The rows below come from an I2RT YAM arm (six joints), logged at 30 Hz.
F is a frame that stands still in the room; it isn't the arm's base.
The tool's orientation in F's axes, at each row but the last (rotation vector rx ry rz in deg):
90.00, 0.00, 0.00
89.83, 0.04, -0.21
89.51, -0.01, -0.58
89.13, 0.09, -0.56
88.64, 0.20, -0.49
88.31, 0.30, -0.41
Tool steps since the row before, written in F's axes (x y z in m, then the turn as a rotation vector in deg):
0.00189, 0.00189, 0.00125, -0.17, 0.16, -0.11
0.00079, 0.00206, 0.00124, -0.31, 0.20, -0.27
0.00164, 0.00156, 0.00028, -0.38, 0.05, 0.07
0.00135, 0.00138, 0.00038, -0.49, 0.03, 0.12
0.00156, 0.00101, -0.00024, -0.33, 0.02, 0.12
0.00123, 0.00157, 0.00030, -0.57, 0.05, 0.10
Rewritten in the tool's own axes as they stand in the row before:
0.00189, 0.00125, -0.00189, -0.17, -0.11, -0.16
0.00078, 0.00125, -0.00206, -0.31, -0.27, -0.20
0.00163, 0.00030, -0.00157, -0.38, 0.07, -0.05
0.00134, 0.00041, -0.00138, -0.49, 0.12, -0.03
0.00156, -0.00020, -0.00102, -0.33, 0.12, -0.02
0.00123, 0.00036, -0.00156, -0.57, 0.10, -0.05

